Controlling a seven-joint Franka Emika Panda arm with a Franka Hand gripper.
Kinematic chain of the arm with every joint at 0, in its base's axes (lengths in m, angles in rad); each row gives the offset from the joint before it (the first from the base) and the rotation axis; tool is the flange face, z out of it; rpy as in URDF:
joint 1: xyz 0 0 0.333 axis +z
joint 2: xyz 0 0 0 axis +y
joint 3: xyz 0 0 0.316 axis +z
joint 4: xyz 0.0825 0 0 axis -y
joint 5: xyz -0.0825 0 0.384 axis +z
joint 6: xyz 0 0 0 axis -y
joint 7: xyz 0.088 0 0 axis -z
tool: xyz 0 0 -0.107 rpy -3.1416 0 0
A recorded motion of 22 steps. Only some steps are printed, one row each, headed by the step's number.
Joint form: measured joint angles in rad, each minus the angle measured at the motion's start. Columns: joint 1, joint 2, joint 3, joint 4, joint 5, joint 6, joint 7.
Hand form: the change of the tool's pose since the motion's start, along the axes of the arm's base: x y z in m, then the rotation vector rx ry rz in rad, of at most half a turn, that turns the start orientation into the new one. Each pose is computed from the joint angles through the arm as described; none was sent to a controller.
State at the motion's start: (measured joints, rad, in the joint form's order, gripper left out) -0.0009 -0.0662 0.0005 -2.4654 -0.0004 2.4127 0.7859
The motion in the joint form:
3: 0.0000 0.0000 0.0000 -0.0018 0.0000 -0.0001 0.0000
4: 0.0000 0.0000 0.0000 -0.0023 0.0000 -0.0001 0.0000
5: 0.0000 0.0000 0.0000 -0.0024 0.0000 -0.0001 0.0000
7: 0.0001 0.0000 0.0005 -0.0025 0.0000 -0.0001 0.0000
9: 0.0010 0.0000 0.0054 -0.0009 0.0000 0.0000 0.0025
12: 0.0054 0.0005 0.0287 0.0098 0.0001 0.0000 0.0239
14: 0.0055 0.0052 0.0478 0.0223 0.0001 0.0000 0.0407
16: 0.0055 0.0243 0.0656 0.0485 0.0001 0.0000 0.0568
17: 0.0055 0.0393 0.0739 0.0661 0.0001 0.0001 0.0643
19: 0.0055 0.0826 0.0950 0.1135 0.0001 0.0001 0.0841
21: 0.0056 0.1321 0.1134 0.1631 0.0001 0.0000 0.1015
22: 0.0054 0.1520 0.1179 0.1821 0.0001 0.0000 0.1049
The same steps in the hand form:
3: -0.0006 0.0000 -0.0007 0.0000 0.0019 0.0000
4: -0.0008 0.0000 -0.0010 0.0000 0.0024 0.0000
5: -0.0008 0.0000 -0.0010 0.0000 0.0025 0.0000
7: -0.0008 0.0003 -0.0010 0.0000 0.0026 0.0006
9: -0.0003 0.0030 -0.0004 -0.0003 0.0009 0.0039
12: 0.0030 0.0161 0.0038 -0.0012 -0.0093 0.0101
14: 0.0066 0.0254 0.0067 -0.0015 -0.0171 0.0125
16: 0.0145 0.0346 0.0084 -0.0004 -0.0242 0.0142
17: 0.0198 0.0390 0.0084 0.0009 -0.0269 0.0150
19: 0.0338 0.0509 0.0067 0.0056 -0.0308 0.0163
21: 0.0482 0.0620 0.0022 0.0124 -0.0304 0.0171
22: 0.0537 0.0649 -0.0002 0.0150 -0.0293 0.0178

